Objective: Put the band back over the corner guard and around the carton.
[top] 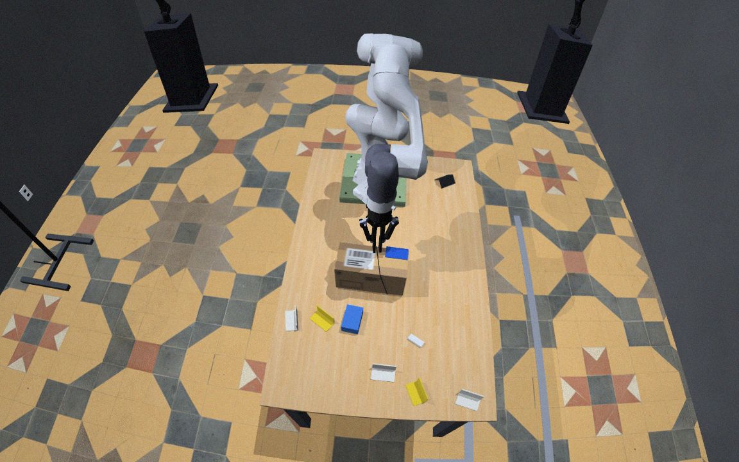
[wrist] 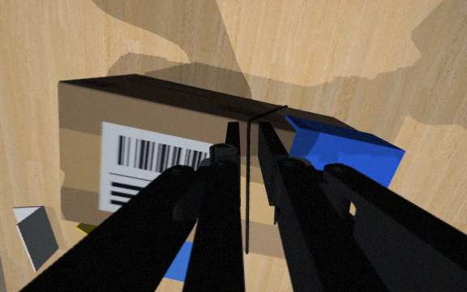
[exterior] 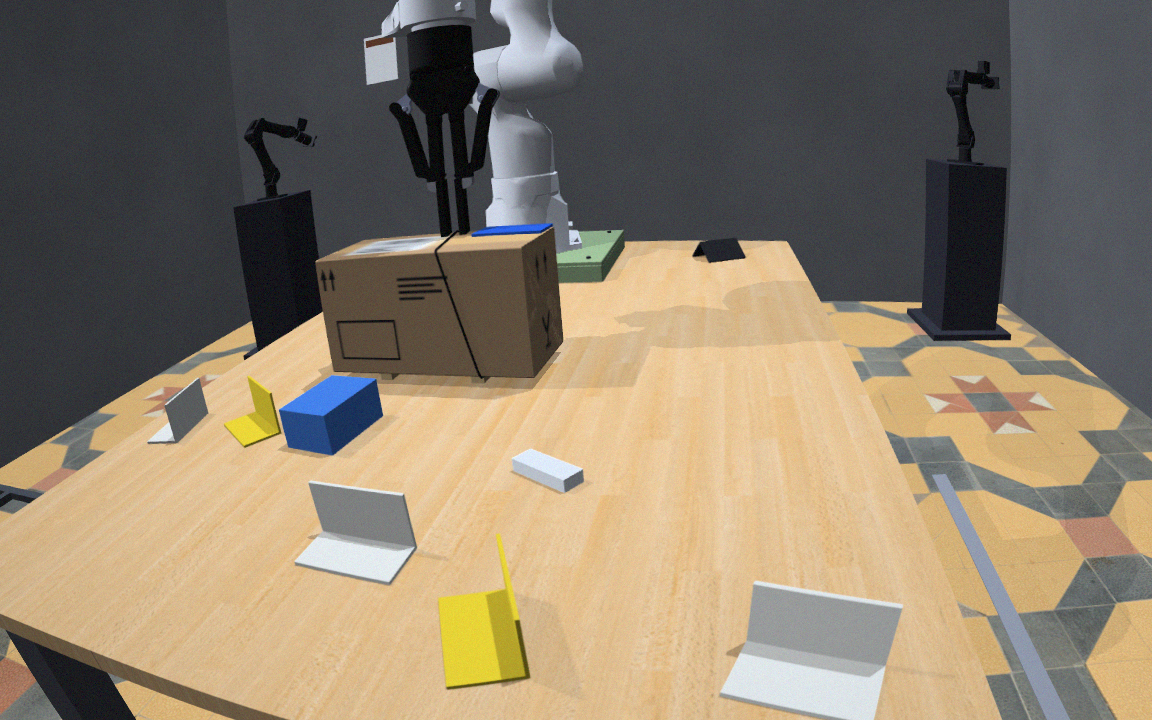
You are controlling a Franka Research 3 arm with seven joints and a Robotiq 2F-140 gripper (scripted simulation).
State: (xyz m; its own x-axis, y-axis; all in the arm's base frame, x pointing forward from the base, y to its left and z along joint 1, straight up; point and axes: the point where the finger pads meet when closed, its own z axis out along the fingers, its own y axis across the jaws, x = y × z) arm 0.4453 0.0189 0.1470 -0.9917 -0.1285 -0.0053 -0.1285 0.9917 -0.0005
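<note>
Right now the blue corner guard is 70 mm to the left of my hand and 40 mm below it. Also, from my hand: brown carton (40 mm ahead, 10 mm to the right, 100 mm below); then blue block (220 mm ahead, 80 mm to the right, 160 mm below); then yellow angle (210 mm ahead, 180 mm to the right, 170 mm below).
</note>
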